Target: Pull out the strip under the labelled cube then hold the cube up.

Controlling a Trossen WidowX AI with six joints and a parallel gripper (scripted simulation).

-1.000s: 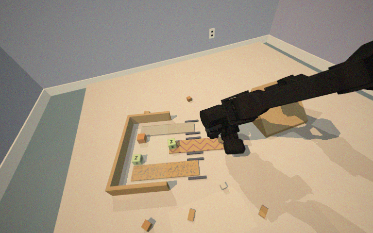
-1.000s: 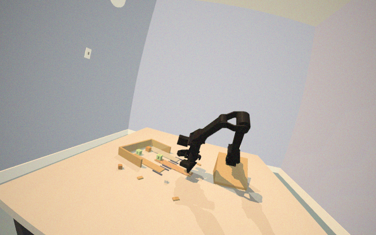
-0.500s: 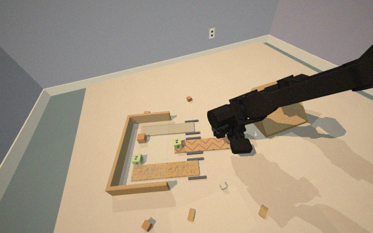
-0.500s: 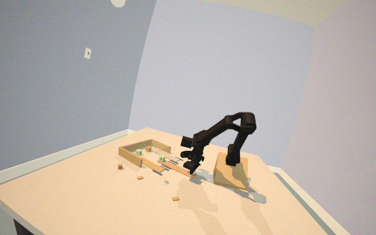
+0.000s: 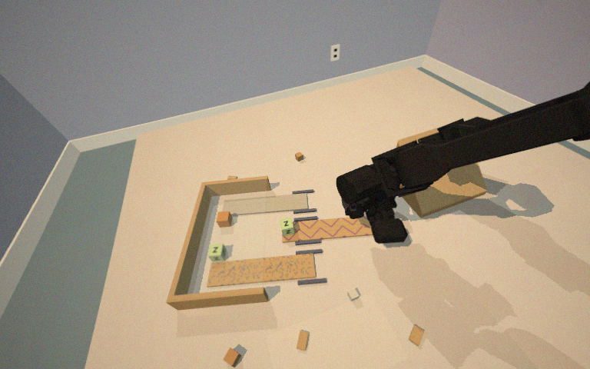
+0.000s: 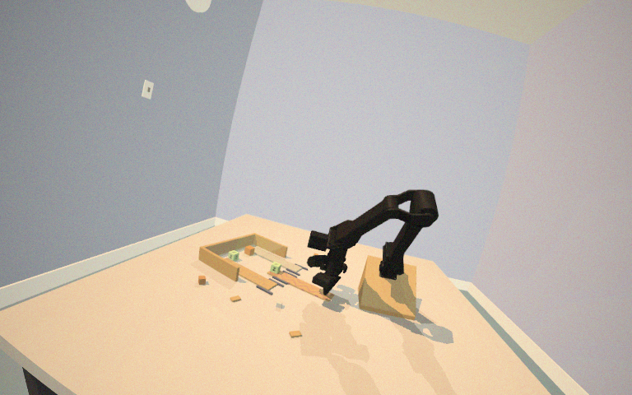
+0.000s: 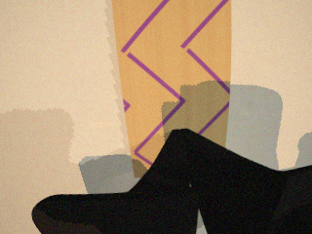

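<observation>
Now: gripper tip 100 mm short of the orange zigzag strip and 30 mm to the left of it.
</observation>
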